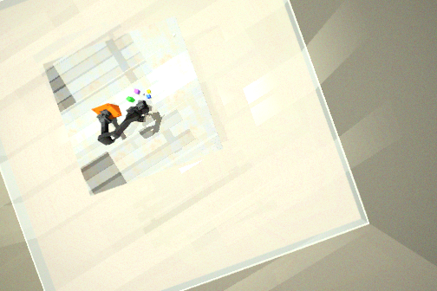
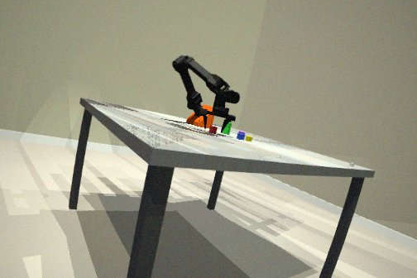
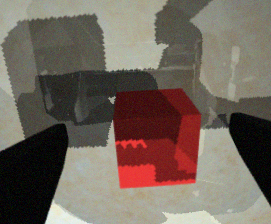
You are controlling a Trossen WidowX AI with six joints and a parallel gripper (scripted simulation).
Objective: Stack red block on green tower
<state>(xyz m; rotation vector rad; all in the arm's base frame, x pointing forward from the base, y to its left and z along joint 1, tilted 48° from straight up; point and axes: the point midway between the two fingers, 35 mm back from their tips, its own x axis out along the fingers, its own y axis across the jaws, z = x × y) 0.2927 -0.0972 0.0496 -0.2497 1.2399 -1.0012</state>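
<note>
Now: gripper tip 7 cm past the green block, 15 cm to the right of it and 4 cm below it. Round my gripper tip: purple block 20 cm to the left, 1 cm above; red block 1 cm above; yellow block 10 cm ahead, 16 cm to the left.
</note>
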